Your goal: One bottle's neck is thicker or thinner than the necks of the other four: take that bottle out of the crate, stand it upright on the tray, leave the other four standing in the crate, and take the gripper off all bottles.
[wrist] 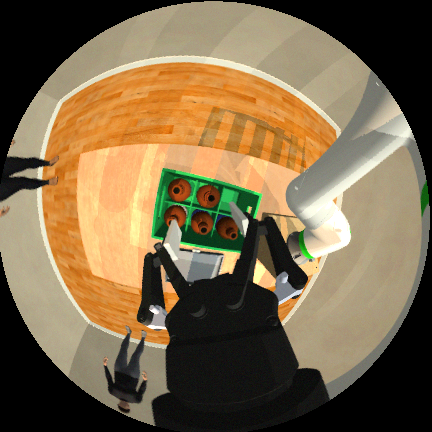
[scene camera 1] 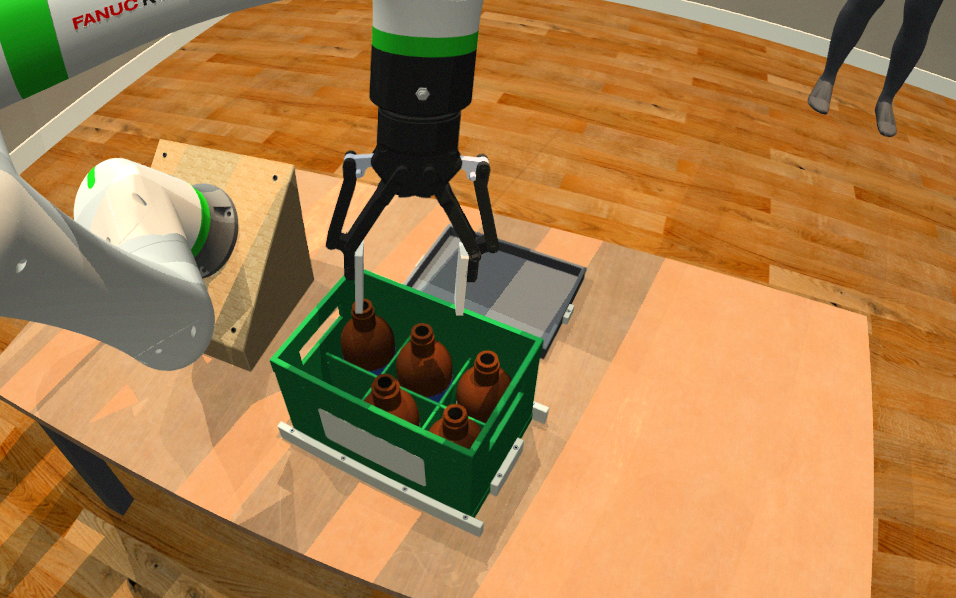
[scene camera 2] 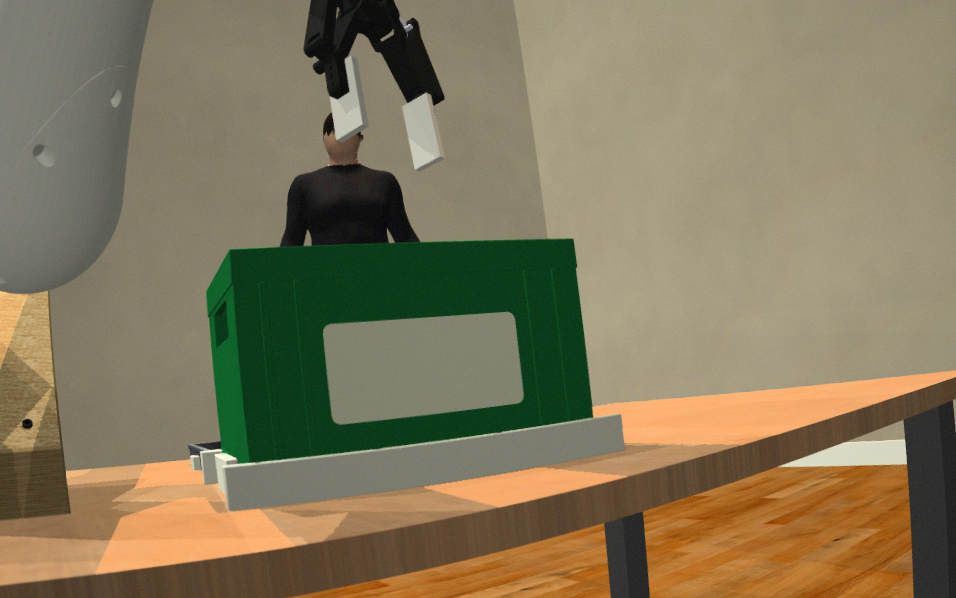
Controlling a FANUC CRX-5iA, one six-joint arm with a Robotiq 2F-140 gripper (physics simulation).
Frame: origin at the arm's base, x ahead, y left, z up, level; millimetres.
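Seen in the pictures: gripper, fingertip midpoint: (wrist: 203, 217) (scene camera 1: 409, 305) (scene camera 2: 393, 149); arm's base at its link origin: (wrist: 297, 247) (scene camera 1: 200, 231).
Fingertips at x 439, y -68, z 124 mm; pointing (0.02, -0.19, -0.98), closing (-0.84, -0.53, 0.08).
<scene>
Offsets run from my fingertips to a thing's top centre. "spot": to the spot under its first point.
The green crate {dx -20, dy +13, dz -99 mm} (scene camera 1: 303, 401) (scene camera 2: 423, 282) (wrist: 157, 205) holds five upright brown bottles: three in the row by the tray, at the left (scene camera 1: 367, 343) (wrist: 228, 227), middle (scene camera 1: 424, 368) (wrist: 202, 223) and right (scene camera 1: 482, 387) (wrist: 175, 216), and two in the other row {spot: dx -8, dy -42, dz -138 mm} (scene camera 1: 391, 406) (wrist: 207, 196), (scene camera 1: 456, 428) (wrist: 179, 190). Its front-left compartment is empty. I cannot tell which neck differs. The grey tray {spot: dx +8, dy +298, dz -268 mm} (scene camera 1: 521, 303) (wrist: 202, 265) lies behind the crate, with no bottle visible on it. My gripper (scene camera 1: 409, 311) (scene camera 2: 388, 151) (wrist: 203, 217) is open and empty, pointing down above the crate rim.
Pale stop strips {spot: dx -16, dy -90, dz -244 mm} (scene camera 1: 373, 476) (scene camera 2: 423, 451) edge the crate's base. The arm's wooden mounting block (scene camera 1: 278, 282) stands left of the crate in scene camera 1. The tray has a raised dark rim. Two people stand beyond the table in the wrist view.
</scene>
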